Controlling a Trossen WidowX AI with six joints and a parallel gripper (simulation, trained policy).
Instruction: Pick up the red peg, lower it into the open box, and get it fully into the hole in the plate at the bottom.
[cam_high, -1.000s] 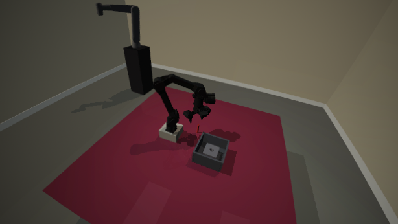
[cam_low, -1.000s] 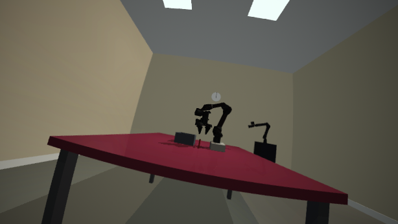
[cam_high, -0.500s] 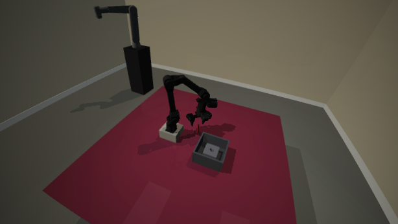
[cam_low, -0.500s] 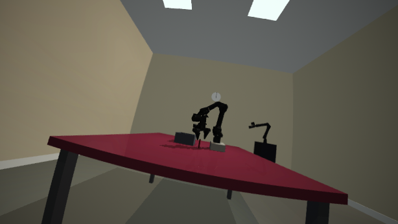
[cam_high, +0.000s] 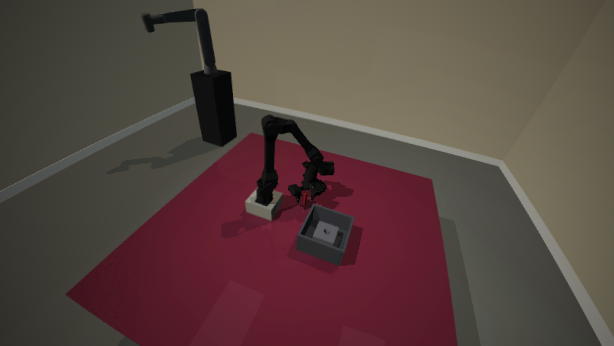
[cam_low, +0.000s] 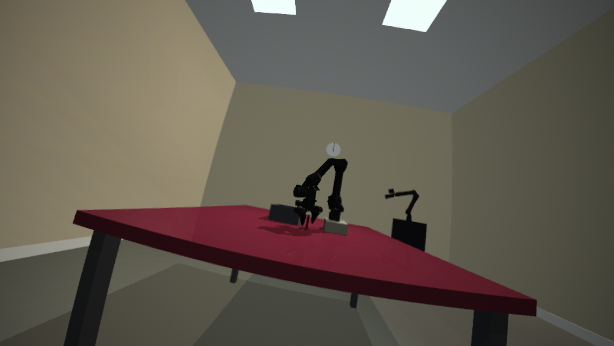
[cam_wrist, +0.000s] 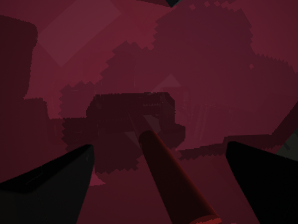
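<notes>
The red peg lies 20 mm above my gripper tip. Round my gripper tip: grey box 160 mm ahead, 150 mm to the right; then light grey plate 160 mm ahead, 150 mm to the right, 20 mm above.
</notes>
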